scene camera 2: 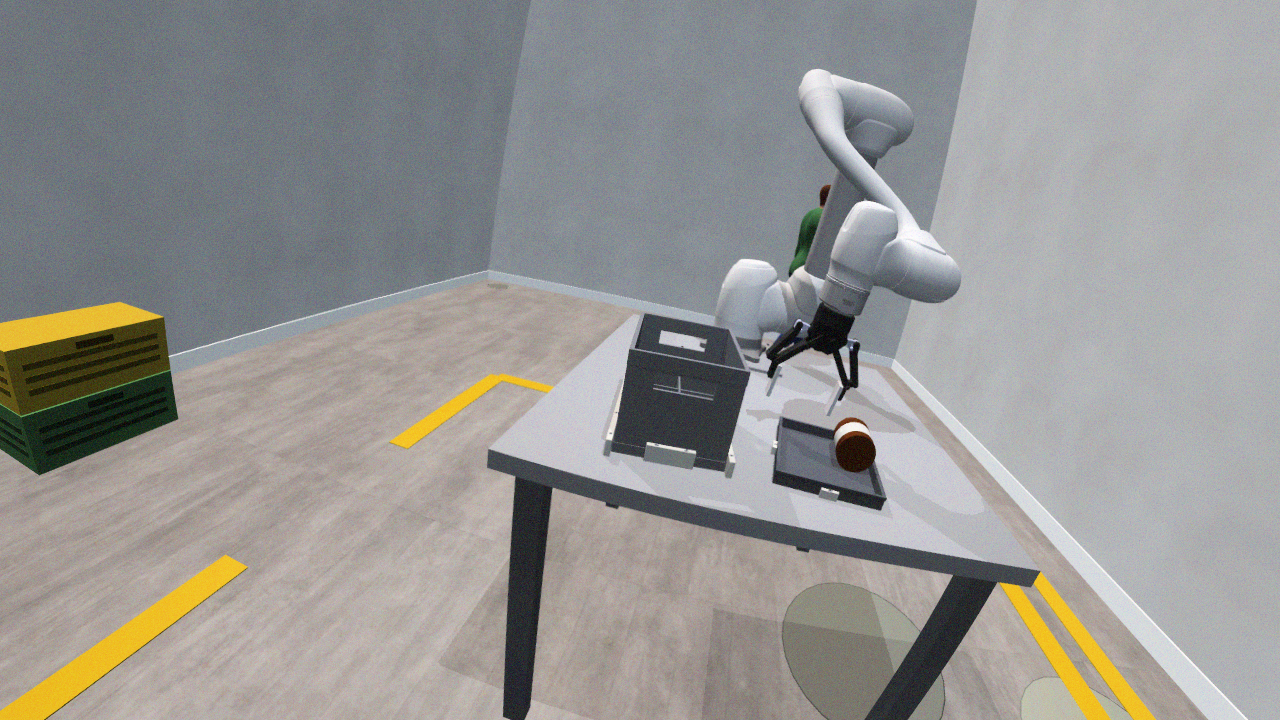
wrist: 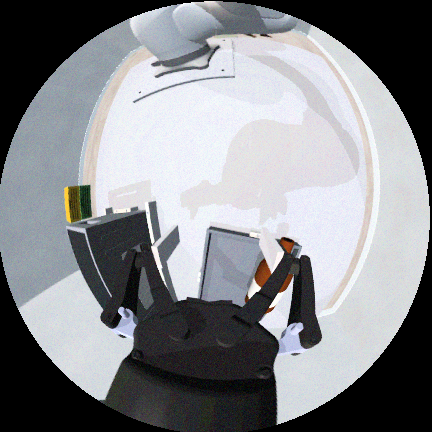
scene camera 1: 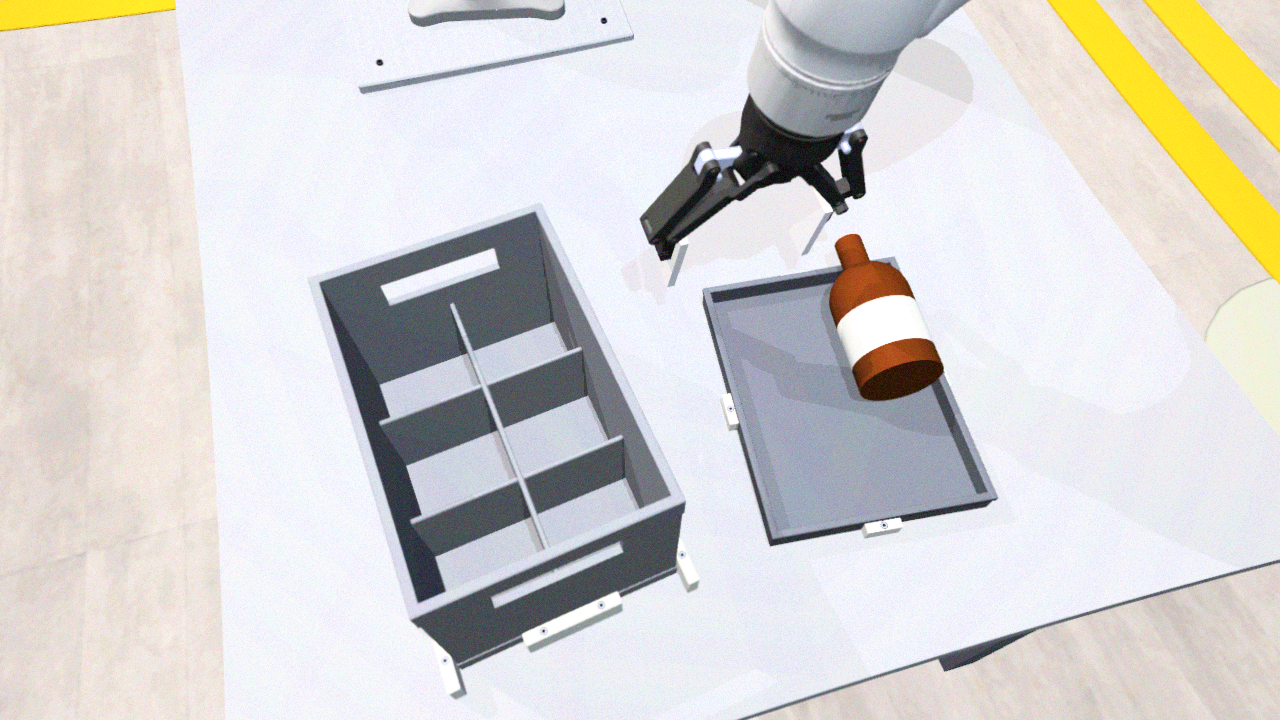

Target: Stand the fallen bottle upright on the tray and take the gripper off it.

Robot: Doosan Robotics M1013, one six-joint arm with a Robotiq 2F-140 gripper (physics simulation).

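Frame: origin at the arm's base, x left, y down, z back, level; centimetres.
Seen in the pictures: gripper, fingertip midpoint: [scene camera 2: 797,403] [wrist: 218,234] [scene camera 1: 732,257]; arm's base at its link origin: [wrist: 186,58].
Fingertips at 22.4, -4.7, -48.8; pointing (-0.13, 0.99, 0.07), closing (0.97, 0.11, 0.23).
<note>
Pixels of each thing's top centre, then the offset from my fingertips to it, as dx, dy, dz.
- brown bottle at its top centre: [scene camera 1: 883,285] [wrist: 277,288] [scene camera 2: 857,420] +12.3, -1.9, -5.9
- tall dark divided crate at its top centre: [scene camera 1: 485,382] [scene camera 2: 688,337] [wrist: 94,286] -21.6, -11.5, -17.0
The brown bottle [scene camera 1: 884,324] [scene camera 2: 854,445] [wrist: 262,273], with a white label, lies on its side along the right side of the grey tray [scene camera 1: 841,474] [scene camera 2: 805,465] [wrist: 227,265]. Its neck reaches the tray's back rim and its base faces the front. My gripper [scene camera 1: 747,248] [scene camera 2: 804,390] [wrist: 218,234] is open and empty, its fingers wide apart. It is behind the tray, to the left of the bottle's neck. In the wrist view the right finger partly hides the bottle.
A tall dark divided crate [scene camera 1: 465,626] [scene camera 2: 680,420] [wrist: 117,240] stands left of the tray. Small white blocks sit against the tray and the crate. The robot's base plate [scene camera 1: 496,44] is at the back. Yellow and green crates stand on the floor far left, and a person in green is behind the arm.
</note>
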